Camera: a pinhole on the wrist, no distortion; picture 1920 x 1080 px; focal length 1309.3 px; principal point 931.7 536.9 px. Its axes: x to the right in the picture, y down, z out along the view. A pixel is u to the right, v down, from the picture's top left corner.
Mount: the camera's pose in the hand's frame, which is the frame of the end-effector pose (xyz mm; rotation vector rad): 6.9 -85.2 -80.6 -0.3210 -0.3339 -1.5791
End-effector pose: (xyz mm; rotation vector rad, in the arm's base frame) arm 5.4 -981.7 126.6 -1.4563 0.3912 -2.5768
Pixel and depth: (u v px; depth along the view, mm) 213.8 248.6 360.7
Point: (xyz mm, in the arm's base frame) 185.6 -1221.9 82.3
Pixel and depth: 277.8 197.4 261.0
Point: 125.2 -1117.4 89.4
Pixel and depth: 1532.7 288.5 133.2
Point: 71.6 -903.5 168.1
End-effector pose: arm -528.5 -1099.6 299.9 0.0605 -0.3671 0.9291
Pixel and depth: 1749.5 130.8 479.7
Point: -618.6 -1413.1 712.5
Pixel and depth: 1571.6 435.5 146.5
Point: -483.4 -1176.9 384.1
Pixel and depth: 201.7 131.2 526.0
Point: -1004.1 -1030.1 470.5
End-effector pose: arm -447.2 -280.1 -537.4 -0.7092 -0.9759 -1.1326
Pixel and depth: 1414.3 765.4 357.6
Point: -581.3 -65.0 -352.3
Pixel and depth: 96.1 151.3 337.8
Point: -254.5 -50.4 -553.0
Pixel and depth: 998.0 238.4 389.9
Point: -478.7 14.9 -492.2
